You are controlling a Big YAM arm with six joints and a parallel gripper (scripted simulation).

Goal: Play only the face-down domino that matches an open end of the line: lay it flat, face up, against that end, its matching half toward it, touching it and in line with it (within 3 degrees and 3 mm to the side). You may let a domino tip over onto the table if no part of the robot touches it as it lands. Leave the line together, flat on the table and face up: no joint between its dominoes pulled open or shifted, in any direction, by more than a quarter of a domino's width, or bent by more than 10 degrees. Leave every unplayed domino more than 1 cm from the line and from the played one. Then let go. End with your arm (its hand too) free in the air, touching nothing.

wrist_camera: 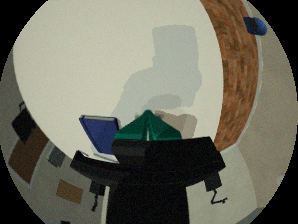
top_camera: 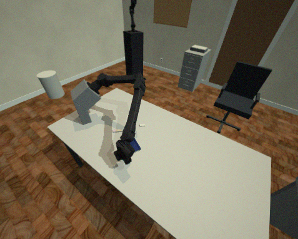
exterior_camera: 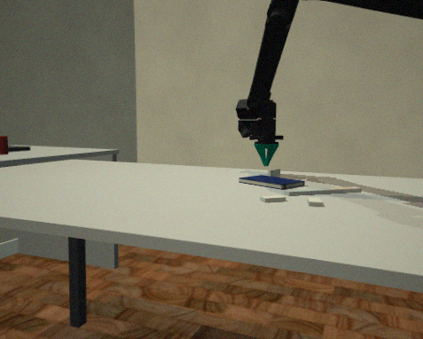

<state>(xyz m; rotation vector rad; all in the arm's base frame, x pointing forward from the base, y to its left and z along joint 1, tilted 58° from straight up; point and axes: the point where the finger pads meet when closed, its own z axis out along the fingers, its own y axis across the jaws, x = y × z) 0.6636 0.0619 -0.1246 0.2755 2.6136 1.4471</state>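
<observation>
The white domino is 30 mm behind my hand and 30 mm below it. From my hand the other things lie so: book: 100 mm behind, 130 mm to the left, 40 mm below.
</observation>
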